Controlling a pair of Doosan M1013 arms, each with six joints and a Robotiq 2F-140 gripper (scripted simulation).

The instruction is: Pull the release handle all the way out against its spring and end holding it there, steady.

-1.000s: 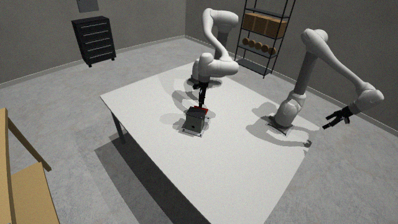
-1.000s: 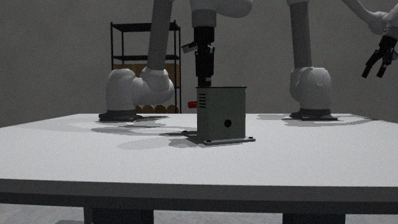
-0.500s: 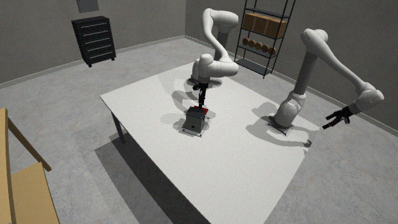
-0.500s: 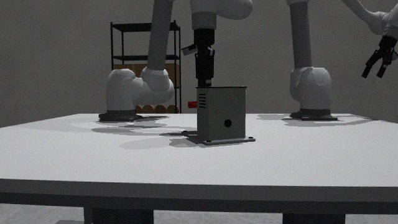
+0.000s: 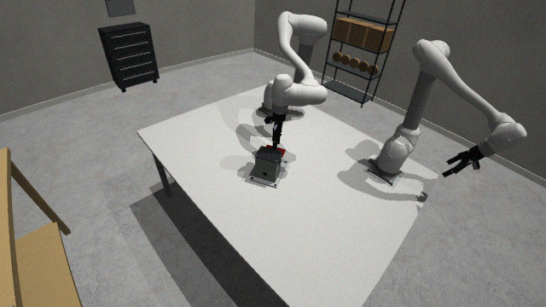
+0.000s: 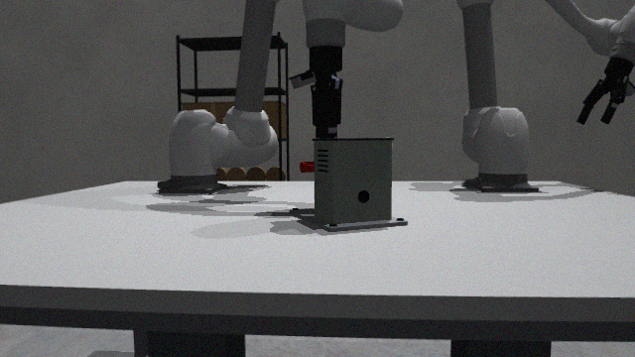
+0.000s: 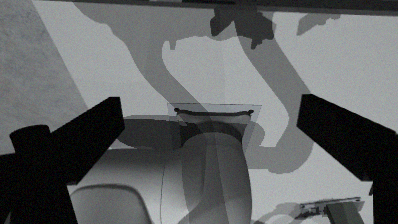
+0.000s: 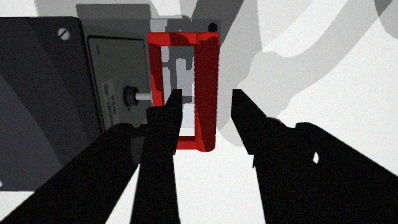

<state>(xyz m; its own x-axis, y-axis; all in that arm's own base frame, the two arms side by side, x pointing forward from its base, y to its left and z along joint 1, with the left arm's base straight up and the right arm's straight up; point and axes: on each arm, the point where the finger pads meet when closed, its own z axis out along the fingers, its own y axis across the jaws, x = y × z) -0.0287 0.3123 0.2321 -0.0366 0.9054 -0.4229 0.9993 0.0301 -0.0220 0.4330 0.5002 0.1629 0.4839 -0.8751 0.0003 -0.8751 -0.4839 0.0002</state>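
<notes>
Now: the base plate 16 cm below my right hand, 9 cm ahead of it and 4 cm to the left of it.
</notes>
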